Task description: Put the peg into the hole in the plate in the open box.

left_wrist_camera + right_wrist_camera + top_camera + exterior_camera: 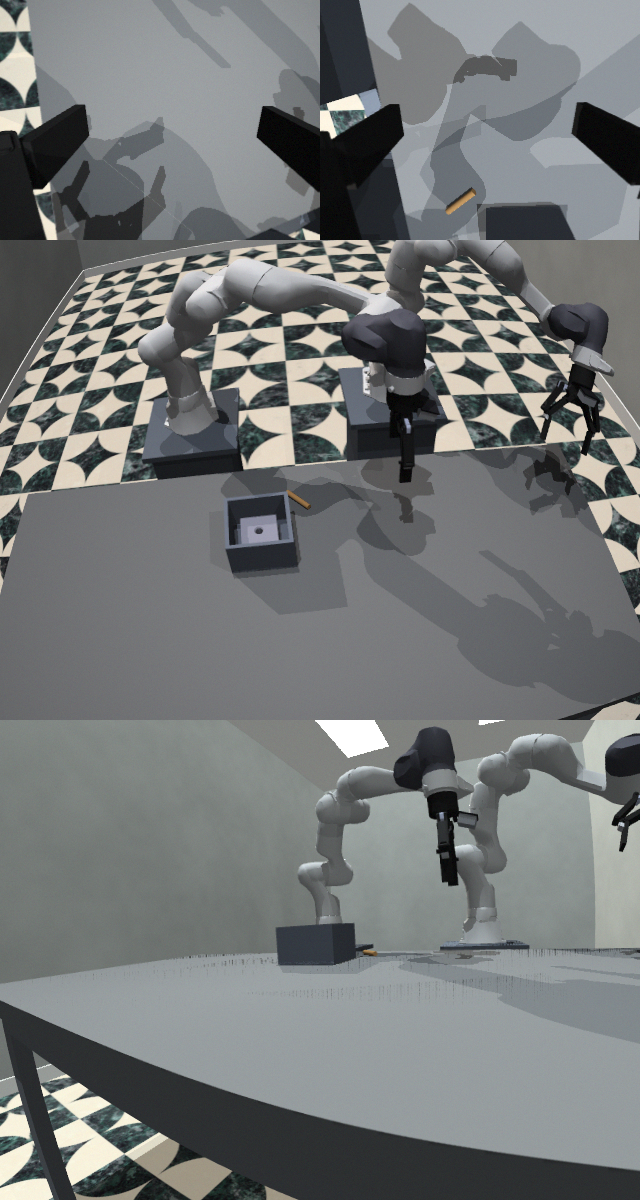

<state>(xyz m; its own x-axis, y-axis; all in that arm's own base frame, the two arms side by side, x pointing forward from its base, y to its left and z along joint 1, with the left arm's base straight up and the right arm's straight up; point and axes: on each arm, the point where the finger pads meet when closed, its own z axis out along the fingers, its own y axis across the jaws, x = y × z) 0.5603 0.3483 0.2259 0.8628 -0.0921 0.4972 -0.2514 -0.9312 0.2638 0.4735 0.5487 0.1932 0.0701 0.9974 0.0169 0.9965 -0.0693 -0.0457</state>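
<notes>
The orange peg lies 240 mm to the right of my right hand, 190 mm below it and 80 mm behind it. From my right hand the other things lie so: dark blue-grey box (350 mm to the right, 170 mm below, 40 mm ahead); then pale plate (350 mm to the right, 150 mm below, 40 mm ahead).
</notes>
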